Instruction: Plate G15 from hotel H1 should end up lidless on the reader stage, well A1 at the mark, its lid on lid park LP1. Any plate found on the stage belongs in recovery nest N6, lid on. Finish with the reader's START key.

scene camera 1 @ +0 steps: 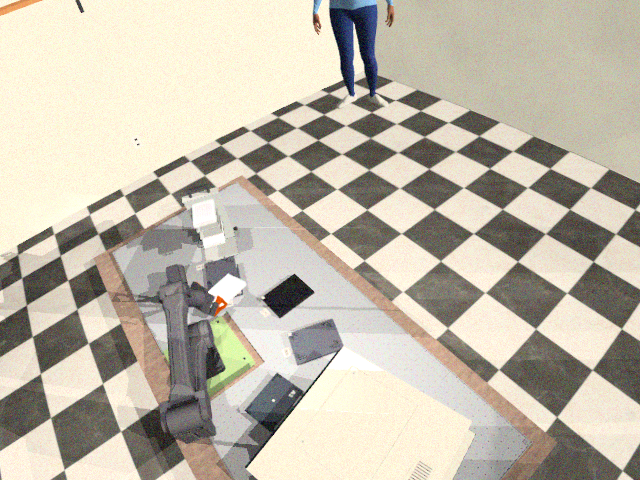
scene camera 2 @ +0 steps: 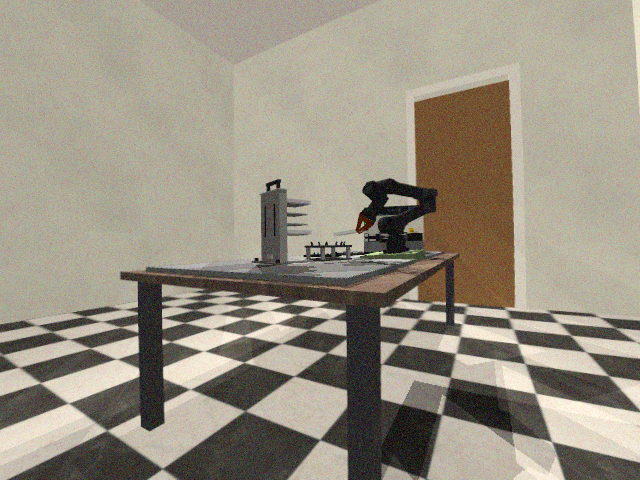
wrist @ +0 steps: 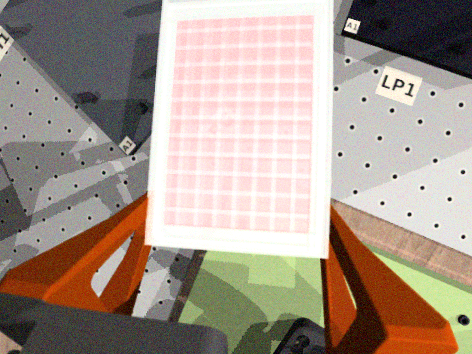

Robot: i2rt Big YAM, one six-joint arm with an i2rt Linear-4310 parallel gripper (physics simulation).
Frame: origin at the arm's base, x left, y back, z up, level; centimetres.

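Seen in the pictures: gripper, fingertip midpoint: (scene camera 1: 217, 299) (scene camera 2: 357, 232) (wrist: 238, 205); arm's base, origin of the base link: (scene camera 1: 208, 362) (scene camera 2: 396, 251).
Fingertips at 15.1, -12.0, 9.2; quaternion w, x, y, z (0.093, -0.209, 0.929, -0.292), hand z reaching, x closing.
Observation:
Offsets run from my fingertips to a thing's middle, as dx, dy, dz. "spot": to the spot under its first point.
My gripper (scene camera 1: 219, 303) (scene camera 2: 364, 225) (wrist: 238, 205) is shut on a pale plate @[+2.1, -3.9, +0.6] (scene camera 1: 227, 287) (scene camera 2: 344, 232) (wrist: 242, 125) with a pink well grid. The plate is roughly level, above the table between the dark nest @[+15.5, -5.2, -7.8] (scene camera 1: 222, 268) (wrist: 75, 65) and the green base board. Its label does not show, and I cannot tell whether a lid is on it. The black lid park LP1 @[-4.3, -23.4, -10.6] (scene camera 1: 287, 295) (wrist: 420, 35) lies to the plate's right in the wrist view. Hotel H1 @[+37.0, -10.5, +3.3] (scene camera 2: 273, 227) stands at the table's far end with several shelves. A dark stage @[spot: -42.5, -1.6, -1.0] (scene camera 1: 273, 400) sits beside the cream reader @[-70.3, -13.2, +3.2] (scene camera 1: 372, 413).
A grey pad @[spot: -27.4, -22.5, -10.4] (scene camera 1: 315, 341) lies between the lid park and the reader. A low rack with dark posts @[spot: +21.4, -0.8, -6.0] (scene camera 2: 328, 246) stands between the hotel and the arm. The arm stands on a green board (scene camera 1: 232, 356) (scene camera 2: 398, 254). A person (scene camera 1: 354, 46) stands on the floor beyond the table.

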